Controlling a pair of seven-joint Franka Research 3 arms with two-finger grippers.
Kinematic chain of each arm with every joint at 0, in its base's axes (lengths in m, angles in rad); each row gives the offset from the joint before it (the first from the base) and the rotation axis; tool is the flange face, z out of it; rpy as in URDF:
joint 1: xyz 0 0 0.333 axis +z
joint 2: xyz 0 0 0 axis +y
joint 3: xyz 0 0 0.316 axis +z
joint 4: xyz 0.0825 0 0 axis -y
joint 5: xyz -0.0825 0 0.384 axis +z
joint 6: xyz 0 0 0 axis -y
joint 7: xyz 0.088 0 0 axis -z
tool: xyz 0 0 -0.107 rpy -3.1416 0 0
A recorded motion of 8 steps. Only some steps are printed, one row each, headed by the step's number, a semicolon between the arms.
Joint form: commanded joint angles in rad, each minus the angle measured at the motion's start. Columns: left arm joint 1, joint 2, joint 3, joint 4, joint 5, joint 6, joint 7; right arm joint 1, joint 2, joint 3, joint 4, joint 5, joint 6, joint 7.
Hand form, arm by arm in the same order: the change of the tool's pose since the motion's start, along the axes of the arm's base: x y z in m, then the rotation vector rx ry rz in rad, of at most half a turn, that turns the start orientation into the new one. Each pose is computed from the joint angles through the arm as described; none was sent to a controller.
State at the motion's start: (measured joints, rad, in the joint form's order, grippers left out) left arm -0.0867 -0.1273 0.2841 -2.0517 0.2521 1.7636 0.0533; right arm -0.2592 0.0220 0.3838 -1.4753 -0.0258 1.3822 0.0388
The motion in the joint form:
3: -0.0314 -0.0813 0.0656 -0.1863 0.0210 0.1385 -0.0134; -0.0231 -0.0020 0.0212 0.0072 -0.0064 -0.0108 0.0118
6: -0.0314 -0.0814 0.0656 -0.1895 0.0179 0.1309 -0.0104; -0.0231 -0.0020 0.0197 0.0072 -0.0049 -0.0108 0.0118
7: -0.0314 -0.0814 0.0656 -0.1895 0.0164 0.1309 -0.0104; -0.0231 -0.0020 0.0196 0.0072 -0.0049 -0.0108 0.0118
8: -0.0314 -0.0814 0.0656 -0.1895 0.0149 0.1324 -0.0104; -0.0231 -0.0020 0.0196 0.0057 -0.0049 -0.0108 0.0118
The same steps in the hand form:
3: -0.0327 0.0077 -0.0400 -0.0227 -0.0318 0.0023; -0.0016 -0.0020 0.0035 -0.0082 0.0003 -0.0144
6: -0.0343 0.0072 -0.0419 -0.0274 -0.0214 0.0020; -0.0016 -0.0026 0.0035 -0.0067 0.0005 -0.0158
7: -0.0343 0.0071 -0.0420 -0.0287 -0.0216 0.0027; -0.0016 -0.0026 0.0035 -0.0067 0.0005 -0.0159
8: -0.0341 0.0070 -0.0419 -0.0299 -0.0234 0.0031; -0.0016 -0.0026 0.0029 -0.0069 0.0020 -0.0159

